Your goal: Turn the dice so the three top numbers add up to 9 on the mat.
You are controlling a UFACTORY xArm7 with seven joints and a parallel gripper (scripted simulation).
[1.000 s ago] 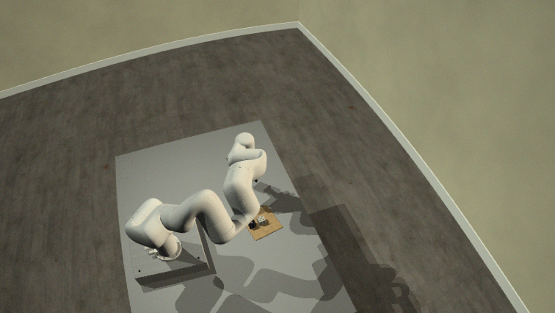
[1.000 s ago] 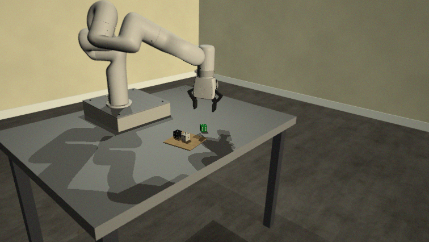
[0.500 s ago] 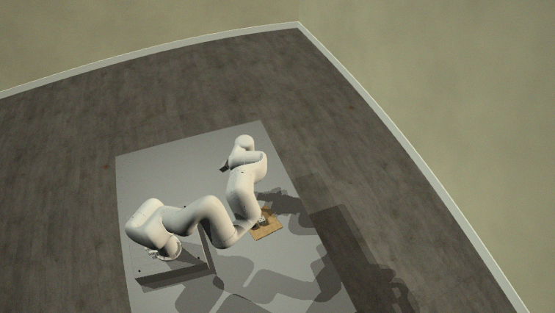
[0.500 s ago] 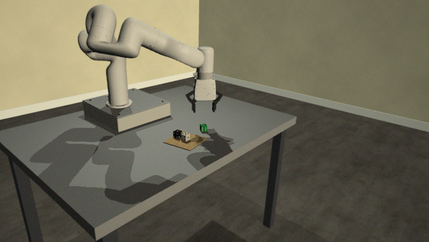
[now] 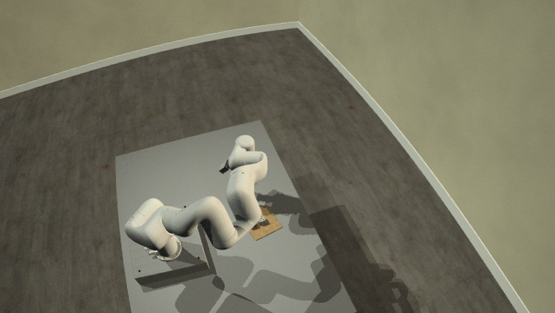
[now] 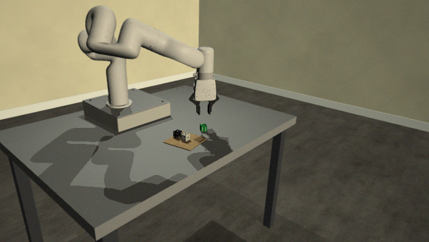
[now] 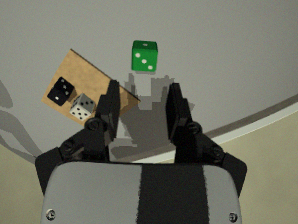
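Right now my hand is 9 cm above the green die. Also, from my hand: black die 4 cm behind, 14 cm to the right, 9 cm below; white die 1 cm ahead, 14 cm to the right, 9 cm below; tan mat 1 cm ahead, 14 cm to the right, 10 cm below.
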